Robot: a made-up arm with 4 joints.
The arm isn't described. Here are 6 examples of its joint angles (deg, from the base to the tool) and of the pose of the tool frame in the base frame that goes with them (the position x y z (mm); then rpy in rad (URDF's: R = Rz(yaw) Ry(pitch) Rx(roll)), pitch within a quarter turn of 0, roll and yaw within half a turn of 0).
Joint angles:
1: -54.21 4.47 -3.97 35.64
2: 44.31 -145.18 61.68 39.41
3: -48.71 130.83 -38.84 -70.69
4: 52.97 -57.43 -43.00 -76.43
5: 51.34 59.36 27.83 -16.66
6: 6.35 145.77 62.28 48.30
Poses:
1: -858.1 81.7 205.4 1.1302 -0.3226 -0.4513
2: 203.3 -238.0 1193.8 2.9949 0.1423 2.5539
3: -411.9 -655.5 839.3 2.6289 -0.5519 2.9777
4: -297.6 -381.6 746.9 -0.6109 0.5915 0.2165
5: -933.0 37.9 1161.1 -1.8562 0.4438 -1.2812
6: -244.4 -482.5 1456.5 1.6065 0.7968 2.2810
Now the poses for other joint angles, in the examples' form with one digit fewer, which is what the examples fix.
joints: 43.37 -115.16 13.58 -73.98
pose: 15 -218 884 -0.731 -0.773 0.216
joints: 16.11 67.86 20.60 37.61
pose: -1033 -310 1137 -0.430 0.636 0.091
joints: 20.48 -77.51 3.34 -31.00
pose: -125 -418 479 -0.477 -0.793 0.235
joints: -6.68 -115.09 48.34 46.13
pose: 203 -526 563 2.723 -0.594 2.569
